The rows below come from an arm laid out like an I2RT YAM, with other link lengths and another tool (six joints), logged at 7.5 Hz.
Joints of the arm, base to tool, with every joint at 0 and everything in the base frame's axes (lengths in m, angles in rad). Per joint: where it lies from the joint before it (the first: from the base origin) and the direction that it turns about. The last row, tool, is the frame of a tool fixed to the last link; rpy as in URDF.
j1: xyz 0 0 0.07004 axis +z
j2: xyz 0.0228 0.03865 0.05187 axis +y
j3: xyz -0.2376 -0.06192 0 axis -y
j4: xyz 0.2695 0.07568 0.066 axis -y
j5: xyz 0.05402 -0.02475 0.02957 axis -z
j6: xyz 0.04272 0 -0.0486 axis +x
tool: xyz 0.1 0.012 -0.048 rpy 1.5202 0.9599 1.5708
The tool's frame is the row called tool.
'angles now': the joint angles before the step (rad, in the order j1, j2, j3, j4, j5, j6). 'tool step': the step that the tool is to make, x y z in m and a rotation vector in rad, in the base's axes. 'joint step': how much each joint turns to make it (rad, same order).
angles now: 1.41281 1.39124 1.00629 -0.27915 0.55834 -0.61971
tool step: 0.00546 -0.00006 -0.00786 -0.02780 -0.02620 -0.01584
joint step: -0.00461 0.02921 -0.00765 0.02440 0.02762 -0.01994
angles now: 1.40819 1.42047 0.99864 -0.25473 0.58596 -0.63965
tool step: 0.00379 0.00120 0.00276 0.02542 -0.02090 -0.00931
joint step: -0.00460 -0.00766 -0.01229 0.03995 0.01379 -0.01220
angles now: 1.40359 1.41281 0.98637 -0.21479 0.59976 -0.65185
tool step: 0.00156 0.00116 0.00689 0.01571 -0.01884 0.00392
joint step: 0.00000 -0.01226 0.00150 0.01536 0.00619 -0.01848
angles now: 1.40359 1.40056 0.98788 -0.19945 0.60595 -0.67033
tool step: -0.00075 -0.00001 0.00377 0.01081 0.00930 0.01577
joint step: -0.00457 -0.01689 0.00000 -0.00606 -0.02298 -0.00310
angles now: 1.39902 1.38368 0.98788 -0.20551 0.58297 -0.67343
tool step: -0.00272 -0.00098 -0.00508 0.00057 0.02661 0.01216
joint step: -0.00310 -0.00611 -0.01219 -0.00620 -0.02755 0.01530
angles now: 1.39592 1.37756 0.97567 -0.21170 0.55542 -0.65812
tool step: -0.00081 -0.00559 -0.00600 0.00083 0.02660 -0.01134
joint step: -0.00766 -0.01380 -0.02149 -0.01063 -0.01236 0.02759
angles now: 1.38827 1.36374 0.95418 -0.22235 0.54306 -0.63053
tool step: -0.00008 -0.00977 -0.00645 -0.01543 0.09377 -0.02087
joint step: -0.03675 -0.01231 0.00907 -0.08881 -0.06734 0.06878
